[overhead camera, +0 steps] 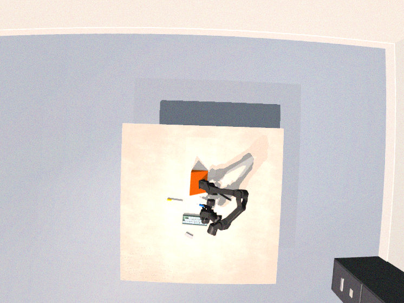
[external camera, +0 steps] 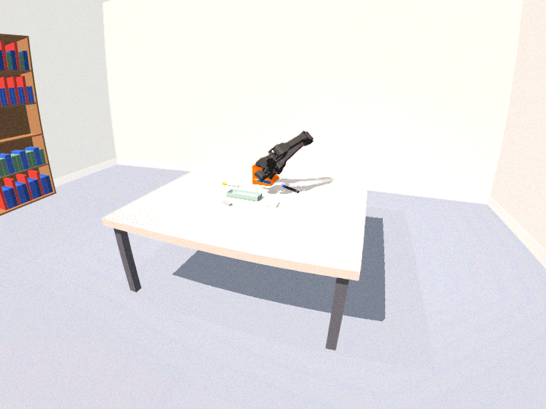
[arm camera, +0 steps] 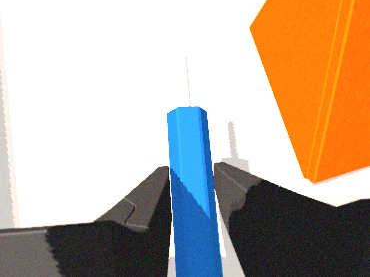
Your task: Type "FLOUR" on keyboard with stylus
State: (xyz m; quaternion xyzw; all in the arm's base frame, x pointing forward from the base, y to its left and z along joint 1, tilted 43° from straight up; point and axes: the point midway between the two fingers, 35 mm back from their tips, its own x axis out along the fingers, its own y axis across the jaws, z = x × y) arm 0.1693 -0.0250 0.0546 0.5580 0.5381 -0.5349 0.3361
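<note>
Right now the blue stylus is 10 mm to the right of my gripper tip. Round my gripper tip: dark pen 70 mm behind, 150 mm to the left, 50 mm below; grey piece 260 mm ahead, 120 mm to the right, 60 mm below; yellow-tipped white pen 30 mm behind, 230 mm to the right, 50 mm below.
</note>
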